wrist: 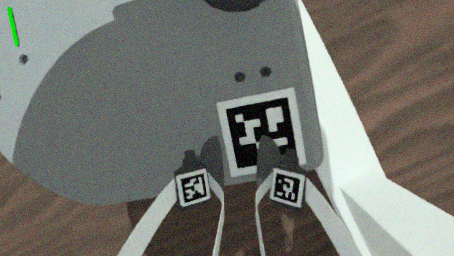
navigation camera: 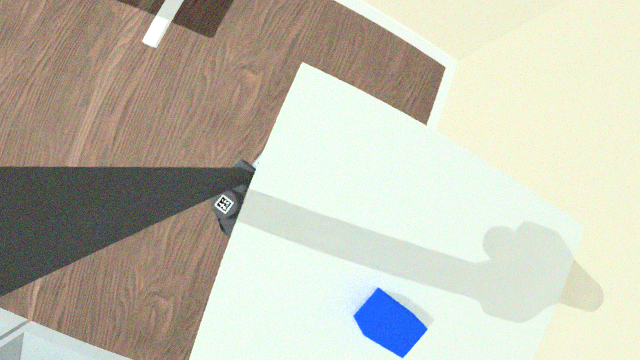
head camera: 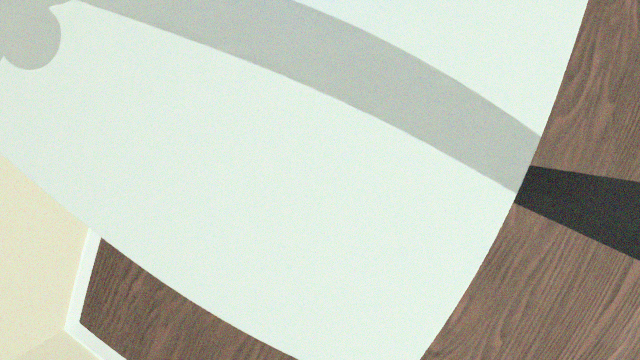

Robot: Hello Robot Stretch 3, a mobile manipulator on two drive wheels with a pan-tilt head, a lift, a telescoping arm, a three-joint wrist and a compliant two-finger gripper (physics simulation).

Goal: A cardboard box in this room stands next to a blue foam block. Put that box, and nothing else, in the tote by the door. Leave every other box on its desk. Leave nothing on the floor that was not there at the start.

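Frame: origin at the robot's base, x back, y left, z down, level; centimetres.
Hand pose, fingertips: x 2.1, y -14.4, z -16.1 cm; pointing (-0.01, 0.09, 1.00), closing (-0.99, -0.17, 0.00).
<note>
Each offset is from my fingertips to the centre of the thing. "spot": to the spot under its first point. Level surfaces: height alone.
A blue foam block {dx +4.1, dy -7.1, dz -81.2 cm} (navigation camera: pixel 390 321) lies on a white desk top {dz -78.9 cm} (navigation camera: pixel 374 216) near its lower edge in the navigation view. My dark arm (navigation camera: pixel 138 197) reaches in from the left, and its wrist with a marker (navigation camera: pixel 223 203) sits at the desk's edge, partly under the top. In the wrist view my gripper (wrist: pixel 240 154) points down over my grey base (wrist: pixel 141 116). Its fingers are apart with nothing between them. The head view shows only the desk top (head camera: pixel 268 178) and the arm (head camera: pixel 591 206).
A white desk leg (wrist: pixel 338 141) stands close to the right of the gripper. Wooden floor {dz +16.0 cm} (navigation camera: pixel 157 108) lies left of the desk. Another white leg {spot: dx -24.8, dy +124.1, dz +13.5 cm} (navigation camera: pixel 159 23) shows at the far top left. A cream wall (navigation camera: pixel 506 77) is behind the desk.
</note>
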